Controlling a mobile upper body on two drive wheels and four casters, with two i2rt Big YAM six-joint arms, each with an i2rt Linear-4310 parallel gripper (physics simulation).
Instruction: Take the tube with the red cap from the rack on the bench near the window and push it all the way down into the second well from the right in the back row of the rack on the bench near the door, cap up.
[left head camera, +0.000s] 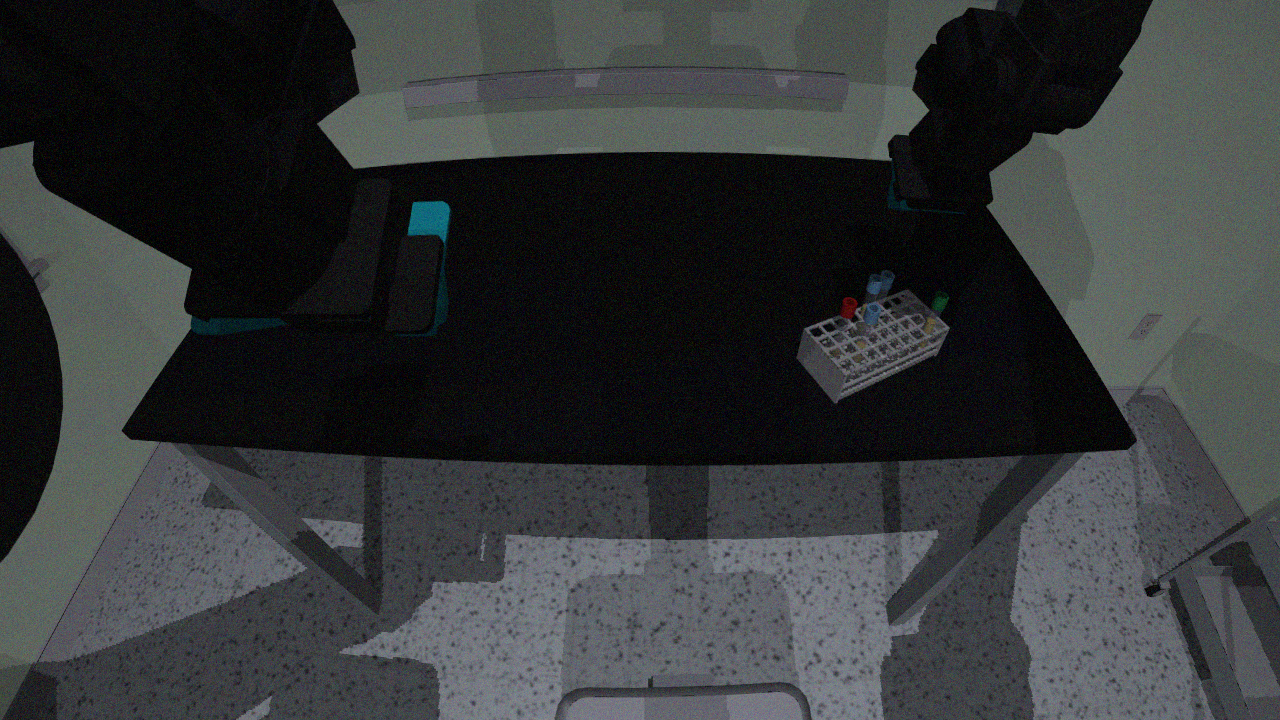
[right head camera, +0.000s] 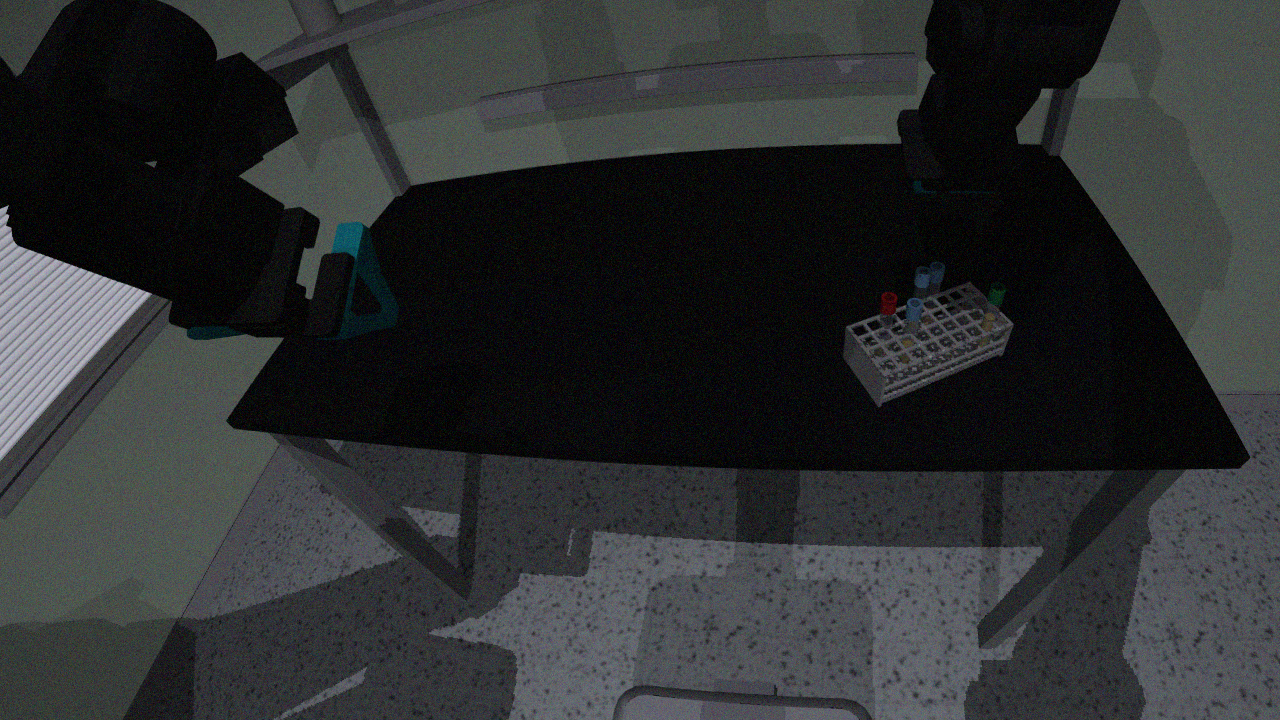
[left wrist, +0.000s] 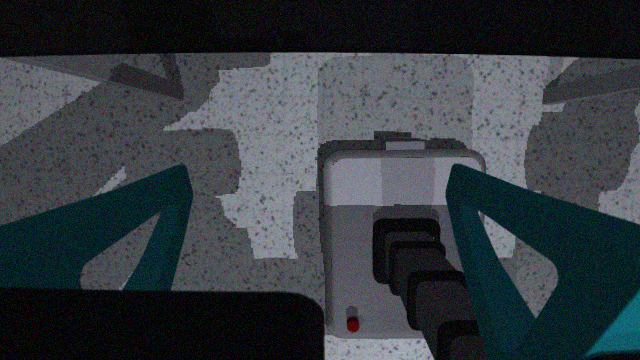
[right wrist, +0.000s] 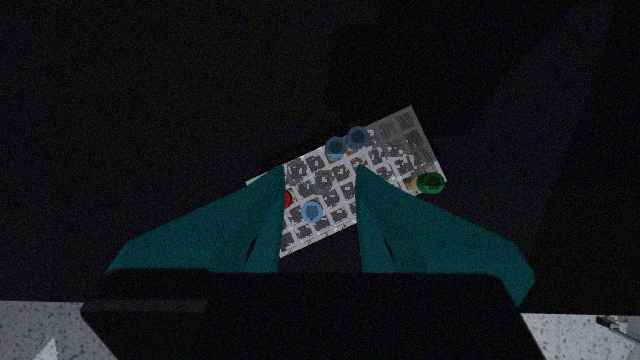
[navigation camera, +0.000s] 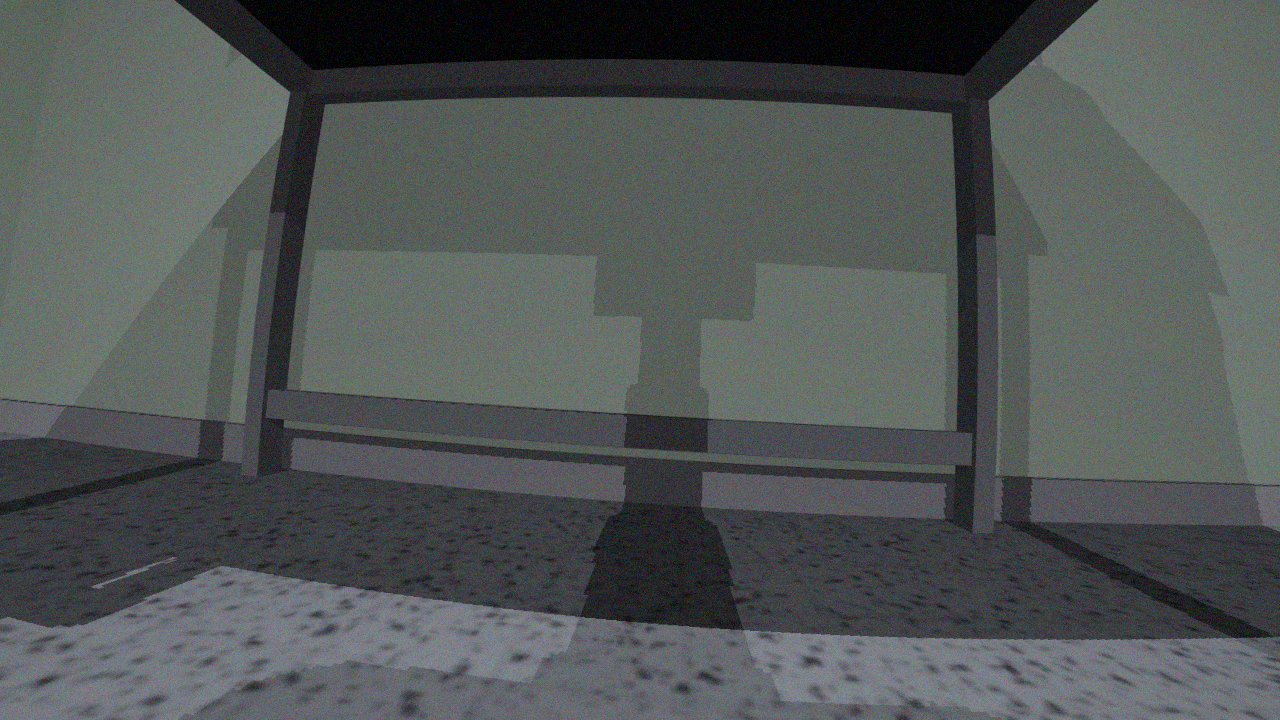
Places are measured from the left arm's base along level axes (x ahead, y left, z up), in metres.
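Pixels of known places: left gripper, fingertip midpoint: (left head camera: 371, 311) (right head camera: 342, 317) (left wrist: 319, 179); right gripper, fingertip midpoint: (left head camera: 902, 203) (right head camera: 933, 186) (right wrist: 320, 177).
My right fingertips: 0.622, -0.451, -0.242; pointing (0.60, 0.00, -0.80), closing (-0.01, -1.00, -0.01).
Observation:
Ahead of a thing's pixels: the offset from my right fingertips to its top centre, as dx, dy, dz. "spot": to the spot under its first point. Level surfaces: height alone.
A light grey wire-grid rack (left head camera: 820, 365) (right head camera: 863, 365) (right wrist: 390, 120) stands at an angle on the right part of the black bench {dz -0.254} (left head camera: 626, 358) (right head camera: 671, 358). The red-capped tube {-0.016, +0.037, -0.135} (left head camera: 848, 308) (right head camera: 888, 302) (right wrist: 287, 200) stands cap up in the rack, near its left end; in the right wrist view a finger partly covers the cap. My right gripper (right wrist: 320, 177) points down above the rack, its fingers parted by a narrow gap, holding nothing. My left gripper (left wrist: 319, 179) is wide open and empty, over the left end of the bench, away from the rack. A second rack does not show.
Three blue-capped tubes {-0.026, +0.008, -0.135} (left head camera: 871, 314) (right head camera: 913, 309) (right wrist: 312, 211) and a green-capped tube {-0.001, -0.098, -0.135} (left head camera: 939, 301) (right head camera: 997, 292) (right wrist: 430, 183) stand in the same rack, one blue cap close beside the red one. White blinds (right head camera: 71, 340) show at left. Bench legs {spot: +0.543, +1.024, -0.888} (navigation camera: 268, 340) rise ahead of the base.

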